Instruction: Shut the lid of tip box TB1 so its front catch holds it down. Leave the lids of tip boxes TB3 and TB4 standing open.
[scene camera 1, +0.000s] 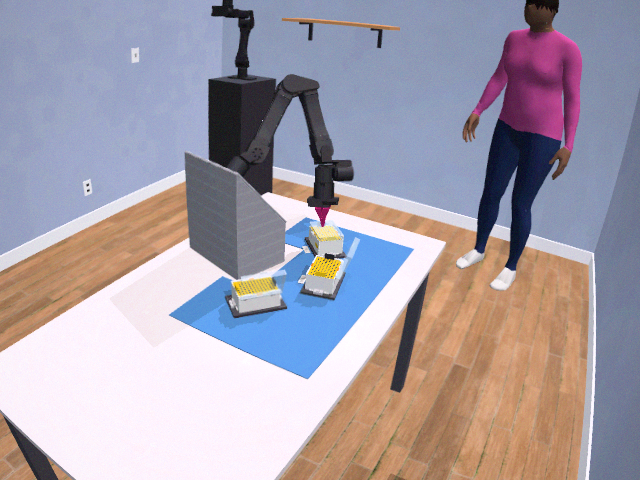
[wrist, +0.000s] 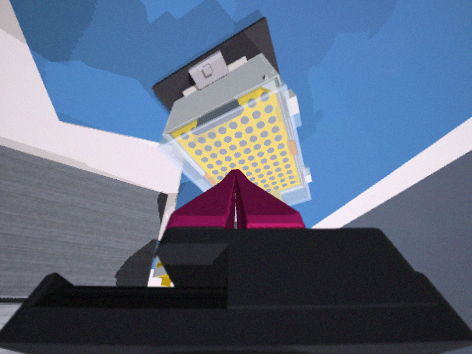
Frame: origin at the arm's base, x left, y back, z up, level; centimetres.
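Where they show: gripper, fingertip midpoint: (scene camera 1: 322, 226) (wrist: 235, 176); arm's base at its link origin: (scene camera 1: 228, 180).
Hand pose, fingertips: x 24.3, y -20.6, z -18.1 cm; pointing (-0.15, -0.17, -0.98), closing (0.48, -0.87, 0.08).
Note:
Each offset is from my fingertips to the centre of the thing. "pt": to the spot under its first point. Level surfaces: height alone.
The farthest tip box @(dx -0.9, dy -0.8, dz -3.9 cm) (scene camera 1: 330, 248) (wrist: 222, 100) stands on a dark base, its yellow rack showing through a clear lid @(pt dx -0.1, dy +4.6, dz -0.1 cm) (wrist: 176, 157) that lies over the top. How fully the lid is down is unclear. Its front catch @(pt dx +4.2, dy +4.1, dz -5.9 cm) (wrist: 208, 71) sticks out from the front wall, apart from the lid. My gripper (scene camera 1: 322, 224) (wrist: 235, 176) is shut and empty, its tips over the lid's far part; contact is unclear. The middle tip box @(dx -18.9, dy -13.6, dz -4.5 cm) (scene camera 1: 321, 284) has its lid @(pt dx -17.1, dy -23.5, dz +6.4 cm) (scene camera 1: 354, 251) standing open. The near-left tip box @(dx -39.7, dy -5.5, dz -4.5 cm) (scene camera 1: 256, 302) has its lid (scene camera 1: 281, 280) raised. Box labels are not readable.
A tall grey block (scene camera 1: 211, 217) (wrist: 75, 220) stands left of the boxes. The boxes stand on a blue mat @(dz -7.8 cm) (scene camera 1: 305, 346) (wrist: 360, 100) on the white table @(dz -8.1 cm) (scene camera 1: 155, 403). A second arm (scene camera 1: 242, 46) stands on a black pedestal behind. A person (scene camera 1: 540, 82) stands beyond the table.

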